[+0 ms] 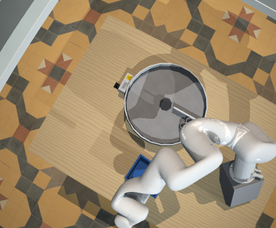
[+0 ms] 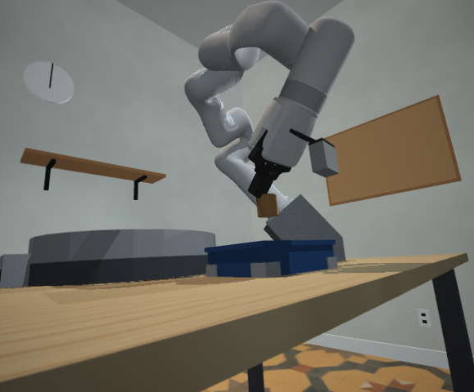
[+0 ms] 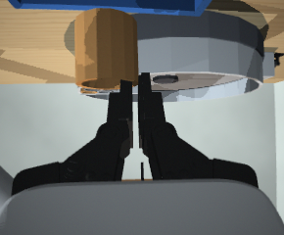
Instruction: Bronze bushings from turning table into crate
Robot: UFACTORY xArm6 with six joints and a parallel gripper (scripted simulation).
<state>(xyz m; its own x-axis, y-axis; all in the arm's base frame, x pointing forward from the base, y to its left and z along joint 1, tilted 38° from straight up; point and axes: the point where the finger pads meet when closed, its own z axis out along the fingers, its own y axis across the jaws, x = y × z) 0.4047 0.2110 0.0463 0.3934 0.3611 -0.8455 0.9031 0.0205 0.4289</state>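
My hand is 13 cm above the blue crate and 2 cm past it. The rest, counted from my hand: turning table 38 cm to the right, 11 cm below, 2 cm ahead.
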